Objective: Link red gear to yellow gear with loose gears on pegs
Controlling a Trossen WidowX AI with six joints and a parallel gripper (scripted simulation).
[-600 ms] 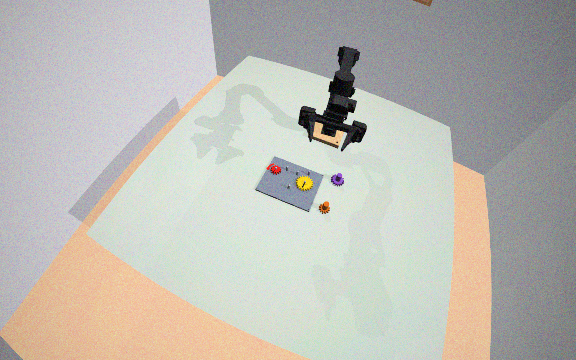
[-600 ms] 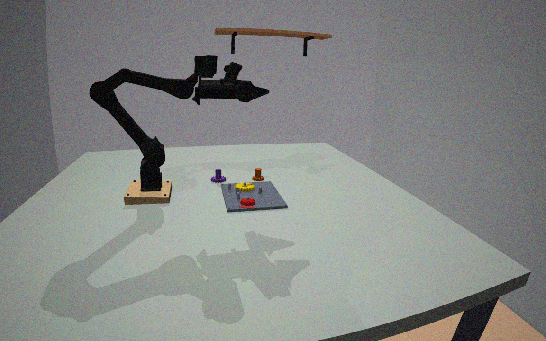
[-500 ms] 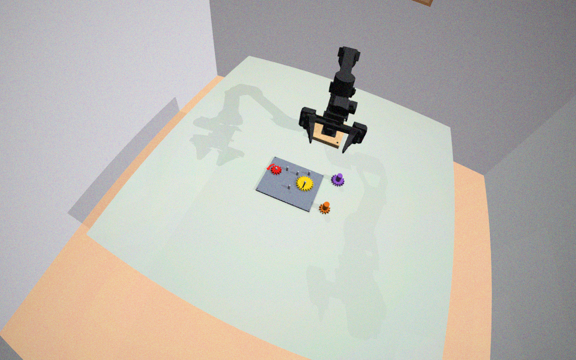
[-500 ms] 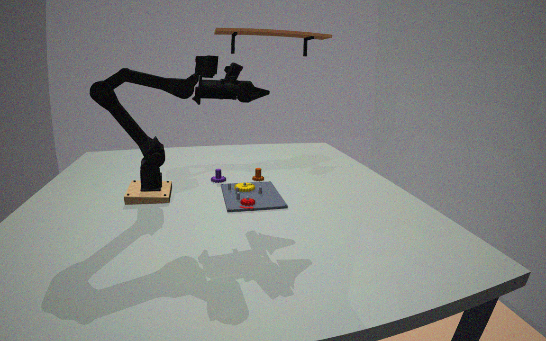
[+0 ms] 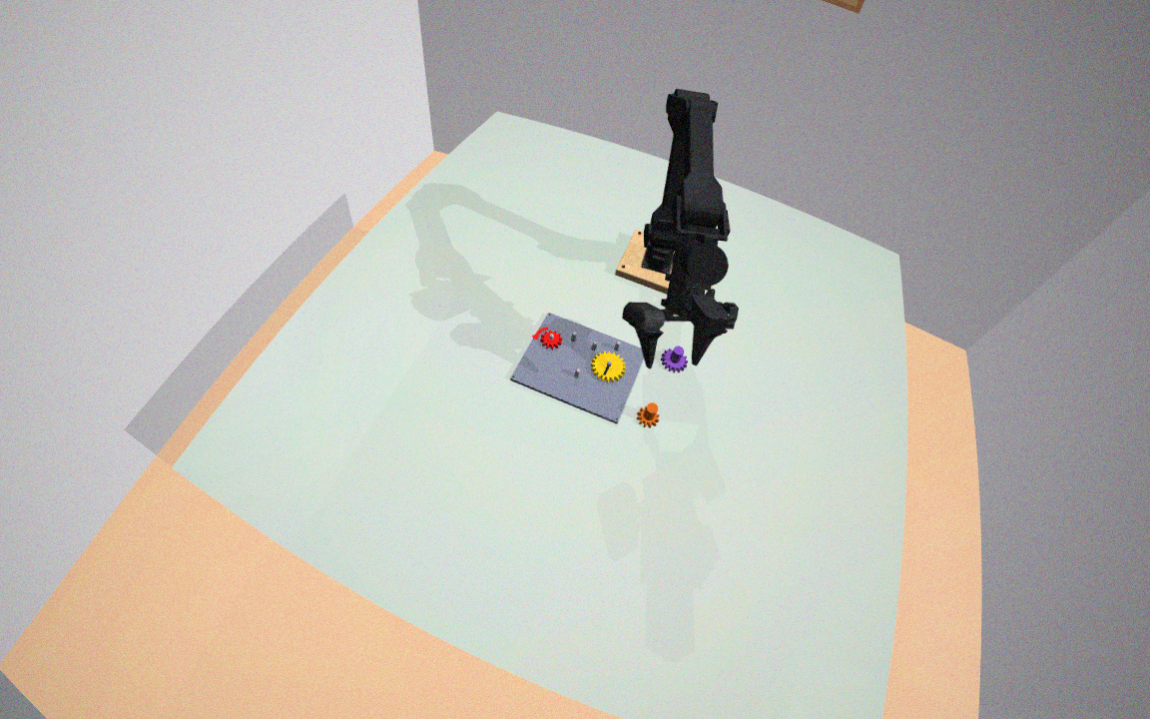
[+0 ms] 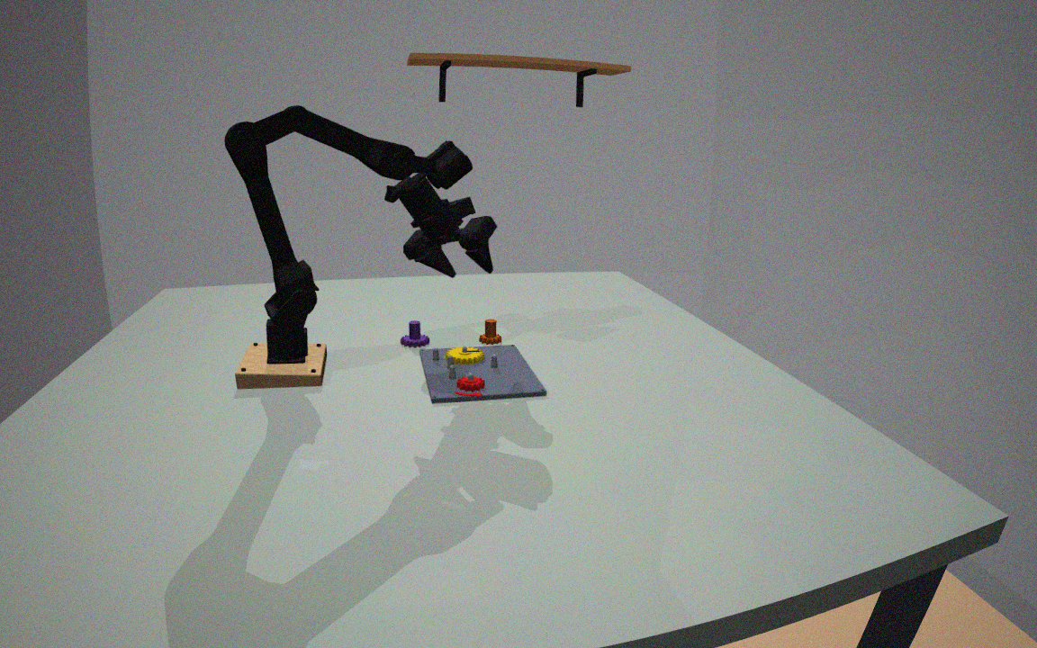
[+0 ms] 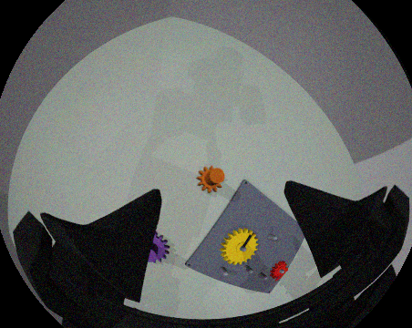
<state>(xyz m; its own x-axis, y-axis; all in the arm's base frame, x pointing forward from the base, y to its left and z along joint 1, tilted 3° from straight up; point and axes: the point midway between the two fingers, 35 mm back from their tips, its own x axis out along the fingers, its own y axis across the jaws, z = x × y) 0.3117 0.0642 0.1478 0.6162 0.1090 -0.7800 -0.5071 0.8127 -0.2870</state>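
My gripper tip is now 110 mm above the purple gear, 100 mm past it and 20 mm to the right of it. Round my gripper tip: yellow gear (110 mm below, 100 mm to the right, 40 mm behind); red gear (220 mm to the right, 110 mm below, 60 mm behind); orange gear (110 mm below, 30 mm ahead, 10 mm to the right).
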